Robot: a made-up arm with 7 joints. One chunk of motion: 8 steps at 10 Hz.
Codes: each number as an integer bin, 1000 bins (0 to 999) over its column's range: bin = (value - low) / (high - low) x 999, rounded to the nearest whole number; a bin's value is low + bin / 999 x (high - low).
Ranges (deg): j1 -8.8..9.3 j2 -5.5..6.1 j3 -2.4..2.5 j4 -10.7..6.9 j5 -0.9..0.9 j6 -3..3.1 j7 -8.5..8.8
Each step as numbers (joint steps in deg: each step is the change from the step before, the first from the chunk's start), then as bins.
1 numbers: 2.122 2.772 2.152 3.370 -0.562 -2.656 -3.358
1 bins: 603 712 928 799 188 56 297
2 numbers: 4.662 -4.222 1.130 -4.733 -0.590 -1.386 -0.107
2 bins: 743 110 720 339 172 264 485
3 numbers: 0.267 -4.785 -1.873 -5.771 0.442 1.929 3.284
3 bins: 500 62 107 280 745 807 680
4 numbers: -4.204 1.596 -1.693 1.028 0.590 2.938 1.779
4 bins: 254 611 144 666 827 972 594
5 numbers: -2.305 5.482 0.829 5.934 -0.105 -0.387 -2.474
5 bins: 358 946 658 944 441 428 348
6 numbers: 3.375 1.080 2.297 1.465 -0.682 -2.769 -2.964
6 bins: 672 567 958 691 121 38 320
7 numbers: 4.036 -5.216 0.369 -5.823 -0.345 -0.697 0.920
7 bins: 708 24 565 277 308 377 544
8 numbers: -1.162 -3.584 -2.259 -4.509 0.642 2.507 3.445
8 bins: 422 165 29 351 856 902 690
